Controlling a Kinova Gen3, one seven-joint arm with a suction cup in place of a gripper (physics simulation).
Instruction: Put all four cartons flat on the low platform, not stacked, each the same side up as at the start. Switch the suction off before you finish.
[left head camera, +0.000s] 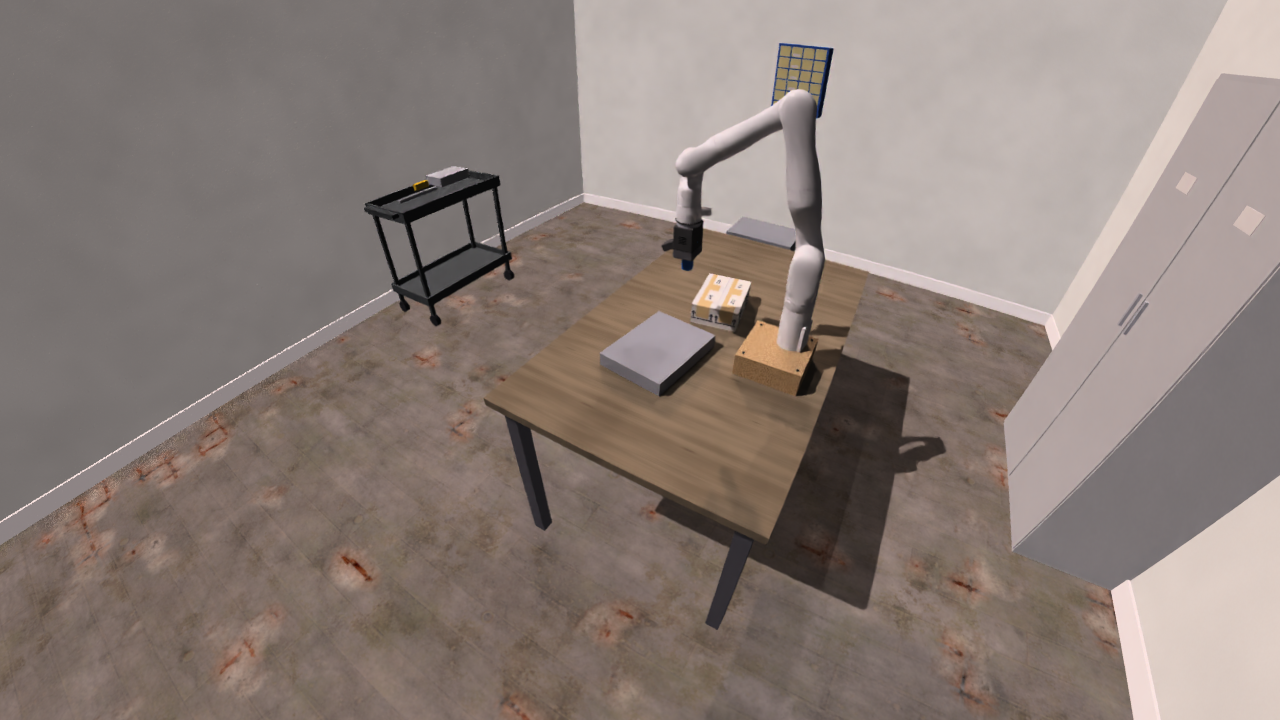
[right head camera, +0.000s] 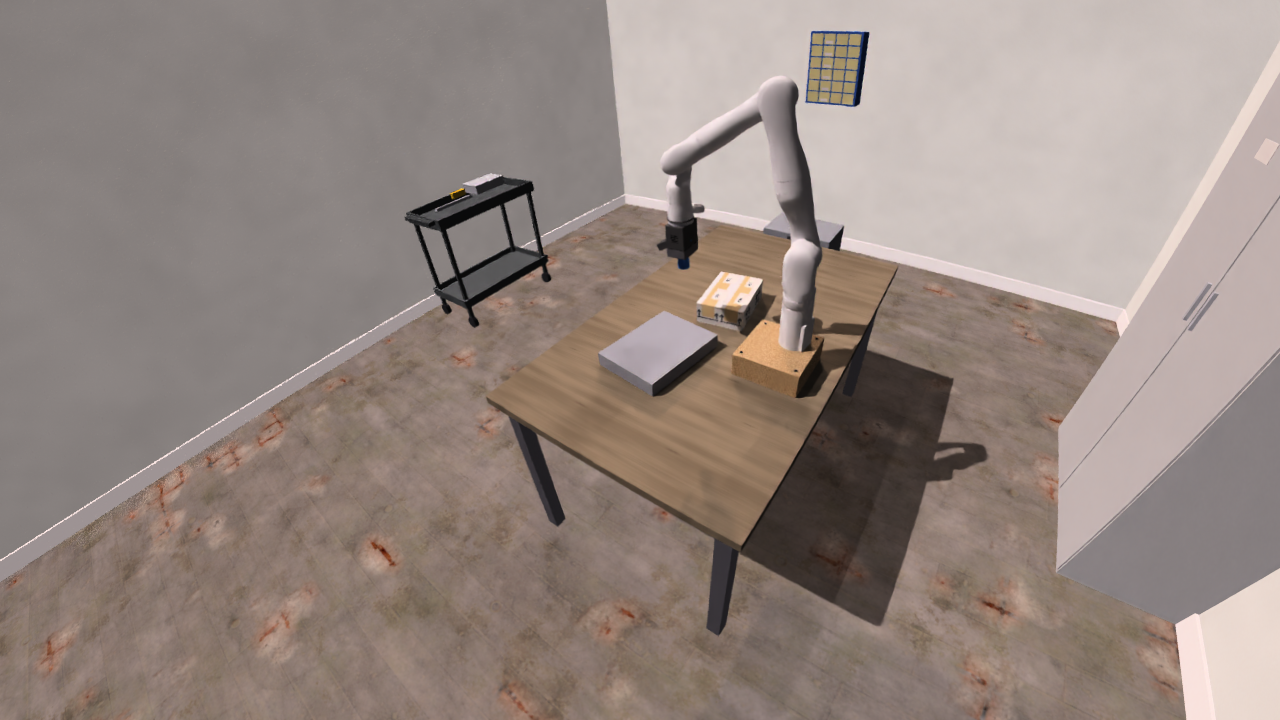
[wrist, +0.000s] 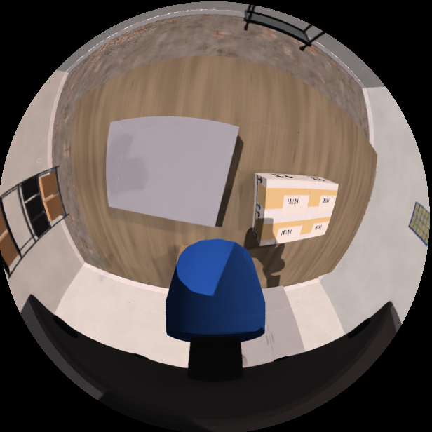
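Seen in the pictures: hand at its tool point: (left head camera: 687, 267) (right head camera: 683, 266); arm's base at its link origin: (left head camera: 790, 342) (right head camera: 793, 341).
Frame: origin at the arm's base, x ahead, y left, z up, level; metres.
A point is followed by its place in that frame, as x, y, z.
Several white cartons with orange bands (left head camera: 720, 291) {0.350, -0.143, -0.007} (right head camera: 731, 291) {0.331, -0.132, -0.002} (wrist: 295, 210) stand tightly together in one block on the table. Their labels face up, and dark arrow marks show on a side. The low grey platform (left head camera: 657, 351) {0.334, 0.275, -0.036} (right head camera: 657, 351) {0.329, 0.271, -0.037} (wrist: 170, 170) lies apart from the block, nearer the head cameras, with no carton on it. My gripper, a blue suction cup (left head camera: 686, 265) (right head camera: 682, 264) (wrist: 217, 267), is open and holds nothing. It hangs above table height, left of the cartons in both head views. The cup hides part of the table in the wrist view.
The arm's brown base block (left head camera: 774, 358) {0.007, 0.107, -0.003} (right head camera: 776, 360) {-0.006, 0.109, -0.002} stands on the wooden table (left head camera: 626, 438) {0.202, 0.589, -0.084} (right head camera: 626, 438) {0.173, 0.566, -0.084}, beside the platform and cartons. A grey box (left head camera: 762, 231) (right head camera: 802, 229) is at the table's far end. A black cart (left head camera: 452, 198) (right head camera: 487, 205) stands left. A tall cabinet (left head camera: 1100, 358) stands right.
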